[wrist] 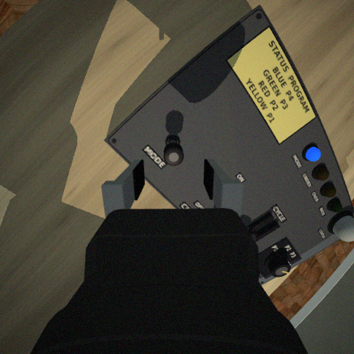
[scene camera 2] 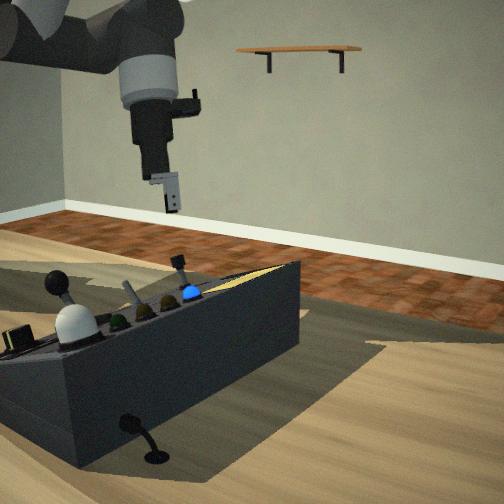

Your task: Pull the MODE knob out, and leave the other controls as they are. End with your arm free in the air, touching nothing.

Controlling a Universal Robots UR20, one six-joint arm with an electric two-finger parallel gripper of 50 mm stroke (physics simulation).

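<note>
The MODE knob (scene camera 2: 178, 262) (wrist: 173, 154) is a small black knob on a grey shaft. In the scene view it stands well up from the sloped top of the dark control panel (scene camera 2: 200, 345) (wrist: 210, 125). In the wrist view it is beside the MODE label. My gripper (scene camera 2: 172, 211) (wrist: 173, 171) is open with nothing between its fingers. It hangs in the air high above the knob, apart from it and from the panel.
Lit blue lamp (scene camera 2: 191, 292) (wrist: 313, 154), dark lamps, white dome (scene camera 2: 77, 324) (wrist: 345, 226), ball-topped lever (scene camera 2: 57, 283), grey toggle (scene camera 2: 131, 292), CYCLE slot (wrist: 264, 224) and P-selector knob (wrist: 280, 265) are on the panel. A black curved piece (scene camera 2: 146, 437) is near its front. A shelf (scene camera 2: 300, 49) is on the wall.
</note>
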